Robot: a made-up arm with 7 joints.
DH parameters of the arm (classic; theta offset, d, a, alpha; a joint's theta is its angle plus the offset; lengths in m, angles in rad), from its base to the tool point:
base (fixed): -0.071 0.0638 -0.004 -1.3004
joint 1: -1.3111 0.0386 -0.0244 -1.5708
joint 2: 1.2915 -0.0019 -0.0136 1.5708
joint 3: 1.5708 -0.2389 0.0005 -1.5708
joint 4: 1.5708 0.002 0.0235 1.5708
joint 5: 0 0.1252 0.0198 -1.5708
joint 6: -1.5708 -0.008 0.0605 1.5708
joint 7: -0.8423 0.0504 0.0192 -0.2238
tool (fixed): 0.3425 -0.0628 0 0
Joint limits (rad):
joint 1: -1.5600..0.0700
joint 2: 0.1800..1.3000
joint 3: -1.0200..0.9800
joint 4: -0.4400..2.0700
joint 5: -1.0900..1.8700
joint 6: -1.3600..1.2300
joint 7: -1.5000..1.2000
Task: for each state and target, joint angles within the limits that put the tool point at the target. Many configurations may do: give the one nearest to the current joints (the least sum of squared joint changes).
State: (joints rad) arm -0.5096 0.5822 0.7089 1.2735 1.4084 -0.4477 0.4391
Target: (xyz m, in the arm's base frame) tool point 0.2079 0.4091 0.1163
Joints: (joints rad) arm -0.9788 1.2778 0.7191 0.6712 1.3729 -0.4952 0.4843
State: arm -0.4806 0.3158 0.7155 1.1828 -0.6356 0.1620 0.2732
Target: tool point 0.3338 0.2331 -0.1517
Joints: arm -0.9009 0.5585 0.7438 0.9510 -0.6949 0.1079 0.2626
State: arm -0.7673 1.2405 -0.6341 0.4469 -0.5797 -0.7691 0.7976
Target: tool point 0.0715 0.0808 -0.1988
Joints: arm -0.1857 0.7827 -1.0200 -0.1001 -0.4837 -0.8987 0.7393
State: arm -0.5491 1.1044 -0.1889 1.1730 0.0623 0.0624 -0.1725
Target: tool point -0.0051 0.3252 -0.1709
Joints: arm -0.7073 0.9942 -0.0394 2.0700 0.0913 0.9098 -0.3884
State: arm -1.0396 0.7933 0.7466 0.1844 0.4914 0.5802 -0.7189
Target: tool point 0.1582 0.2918 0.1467
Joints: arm -0.9564 1.0279 0.8958 -0.4400 0.5411 0.3175 -0.8937
